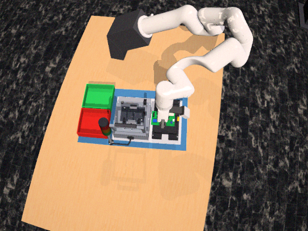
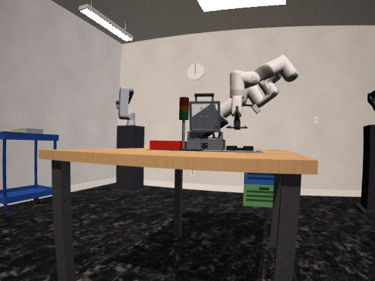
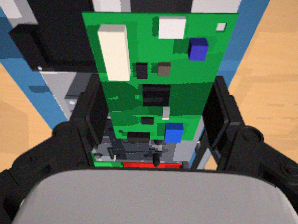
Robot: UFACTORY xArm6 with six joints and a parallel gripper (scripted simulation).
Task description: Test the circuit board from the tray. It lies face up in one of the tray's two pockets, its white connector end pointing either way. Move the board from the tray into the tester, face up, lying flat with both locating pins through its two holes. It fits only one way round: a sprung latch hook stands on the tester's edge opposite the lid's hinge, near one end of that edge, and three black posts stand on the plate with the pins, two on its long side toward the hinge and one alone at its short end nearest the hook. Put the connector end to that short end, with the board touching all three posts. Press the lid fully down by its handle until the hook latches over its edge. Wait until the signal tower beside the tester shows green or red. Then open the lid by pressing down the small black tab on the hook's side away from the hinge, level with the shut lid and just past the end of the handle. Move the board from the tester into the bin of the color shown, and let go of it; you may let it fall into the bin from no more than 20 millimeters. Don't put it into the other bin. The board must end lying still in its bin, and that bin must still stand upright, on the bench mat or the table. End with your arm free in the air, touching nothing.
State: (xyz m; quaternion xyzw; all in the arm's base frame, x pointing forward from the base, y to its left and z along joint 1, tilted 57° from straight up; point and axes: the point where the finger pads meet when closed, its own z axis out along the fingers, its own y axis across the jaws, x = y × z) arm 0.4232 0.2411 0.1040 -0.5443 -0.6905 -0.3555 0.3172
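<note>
The tester plate is 150 mm to the right of my hand and 50 mm below it. The rest, counted from my hand: tester lid: 120 mm ahead, 130 mm to the right, 60 mm above; then black tab: 80 mm behind, 110 mm to the right, 40 mm below; then red bin: 80 mm ahead, 340 mm to the right, 110 mm below.
</note>
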